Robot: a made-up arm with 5 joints.
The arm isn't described. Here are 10 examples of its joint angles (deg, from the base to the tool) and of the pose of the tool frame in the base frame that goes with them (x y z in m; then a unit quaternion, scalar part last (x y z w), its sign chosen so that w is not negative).
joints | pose
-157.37 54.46 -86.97 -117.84 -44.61 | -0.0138 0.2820 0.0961 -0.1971 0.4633 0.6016 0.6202
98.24 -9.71 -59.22 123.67 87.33 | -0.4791 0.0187 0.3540 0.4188 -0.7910 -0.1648 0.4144
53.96 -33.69 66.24 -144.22 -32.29 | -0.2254 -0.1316 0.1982 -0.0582 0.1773 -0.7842 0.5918
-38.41 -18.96 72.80 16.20 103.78 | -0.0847 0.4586 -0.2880 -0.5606 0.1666 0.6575 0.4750
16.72 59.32 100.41 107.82 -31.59 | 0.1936 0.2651 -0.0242 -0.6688 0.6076 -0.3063 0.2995
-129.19 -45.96 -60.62 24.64 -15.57 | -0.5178 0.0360 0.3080 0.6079 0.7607 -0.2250 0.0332
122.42 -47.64 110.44 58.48 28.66 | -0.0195 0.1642 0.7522 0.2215 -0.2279 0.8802 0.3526
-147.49 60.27 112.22 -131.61 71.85 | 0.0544 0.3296 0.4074 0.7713 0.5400 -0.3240 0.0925
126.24 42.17 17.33 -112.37 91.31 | -0.1425 0.2366 0.4743 0.7416 0.6341 0.0034 0.2189
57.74 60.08 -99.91 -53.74 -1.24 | 0.0763 0.3407 0.4508 -0.8798 0.2623 -0.3957 0.0246
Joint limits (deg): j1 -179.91..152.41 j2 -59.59..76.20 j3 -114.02..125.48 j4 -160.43..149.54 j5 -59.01..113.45
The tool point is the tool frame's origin. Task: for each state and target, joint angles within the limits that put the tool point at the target. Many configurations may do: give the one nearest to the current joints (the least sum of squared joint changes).
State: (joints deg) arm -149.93 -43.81 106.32 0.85 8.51
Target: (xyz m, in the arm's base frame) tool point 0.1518 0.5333 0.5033
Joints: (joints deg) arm -165.29 -15.10 120.79 4.54 4.59
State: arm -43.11 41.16 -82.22 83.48 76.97
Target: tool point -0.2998 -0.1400 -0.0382
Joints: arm -35.31 48.25 -54.98 67.32 77.44
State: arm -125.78 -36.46 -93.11 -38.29 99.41
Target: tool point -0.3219 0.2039 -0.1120
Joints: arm -171.42 -18.67 -89.62 -3.75 86.51
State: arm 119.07 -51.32 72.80 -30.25 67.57
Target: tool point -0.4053 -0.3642 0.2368
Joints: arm 105.03 -58.50 32.02 16.14 78.21
